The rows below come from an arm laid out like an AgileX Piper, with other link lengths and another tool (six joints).
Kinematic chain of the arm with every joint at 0, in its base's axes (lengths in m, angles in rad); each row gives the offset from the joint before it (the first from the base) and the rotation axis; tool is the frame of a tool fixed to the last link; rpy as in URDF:
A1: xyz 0 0 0.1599 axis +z
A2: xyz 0 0 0 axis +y
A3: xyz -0.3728 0 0.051 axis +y
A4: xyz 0.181 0 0.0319 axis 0.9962 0 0.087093
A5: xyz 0 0 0 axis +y
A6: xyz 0.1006 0 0.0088 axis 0.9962 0 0.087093
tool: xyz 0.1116 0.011 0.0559 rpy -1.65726 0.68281 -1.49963
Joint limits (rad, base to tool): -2.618..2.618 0..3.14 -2.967..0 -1.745..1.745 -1.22..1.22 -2.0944..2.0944
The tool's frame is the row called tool.
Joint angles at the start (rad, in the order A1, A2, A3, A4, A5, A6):
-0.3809 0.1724 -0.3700 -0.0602 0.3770 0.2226
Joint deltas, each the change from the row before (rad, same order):
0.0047 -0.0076 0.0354 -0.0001 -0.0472 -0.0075
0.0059 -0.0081 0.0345 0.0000 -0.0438 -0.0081
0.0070 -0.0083 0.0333 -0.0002 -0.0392 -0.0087
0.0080 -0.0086 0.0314 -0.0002 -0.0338 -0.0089
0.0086 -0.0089 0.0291 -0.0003 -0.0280 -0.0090
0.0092 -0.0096 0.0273 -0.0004 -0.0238 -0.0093
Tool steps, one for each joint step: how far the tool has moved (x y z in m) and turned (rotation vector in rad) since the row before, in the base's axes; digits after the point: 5 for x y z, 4 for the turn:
0.00077 0.00091 -0.00329 -0.0148 -0.0147 0.0080
0.00053 0.00104 -0.00373 -0.0144 -0.0128 0.0090
0.00039 0.00110 -0.00432 -0.0138 -0.0097 0.0097
0.00024 0.00113 -0.00479 -0.0127 -0.0068 0.0103
0.00011 0.00112 -0.00517 -0.0116 -0.0039 0.0105
-0.00007 0.00116 -0.00538 -0.0113 -0.0023 0.0108

